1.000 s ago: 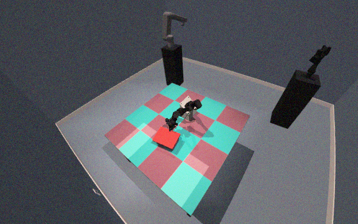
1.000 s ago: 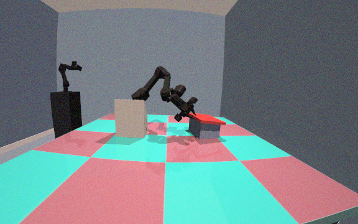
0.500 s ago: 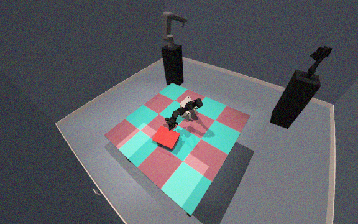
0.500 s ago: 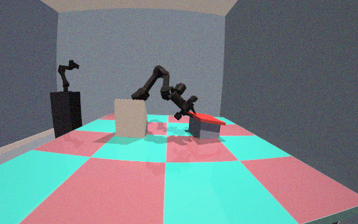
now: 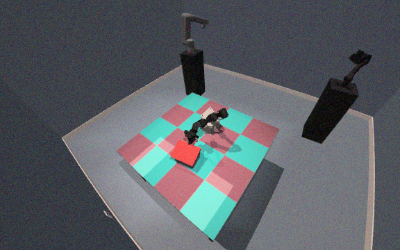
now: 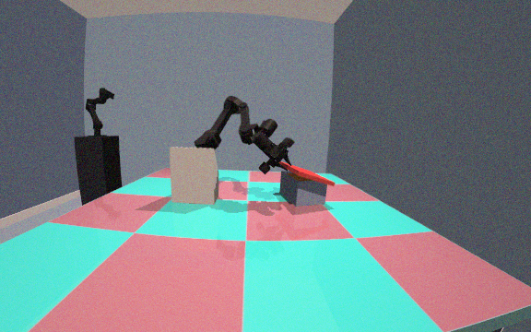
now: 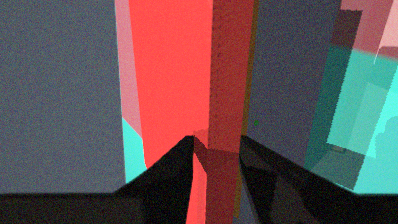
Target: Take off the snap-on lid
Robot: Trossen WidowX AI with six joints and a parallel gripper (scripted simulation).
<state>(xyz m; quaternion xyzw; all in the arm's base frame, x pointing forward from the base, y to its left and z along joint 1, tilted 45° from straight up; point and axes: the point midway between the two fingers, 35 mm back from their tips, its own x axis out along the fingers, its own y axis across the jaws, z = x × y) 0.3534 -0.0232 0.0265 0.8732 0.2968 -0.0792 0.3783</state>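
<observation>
The red lid is 80 mm ahead of my gripper tip, 10 mm to the left of it and 20 mm below it. Round my gripper tip: grey storage box 70 mm ahead, 10 mm to the left, 90 mm below.
</observation>
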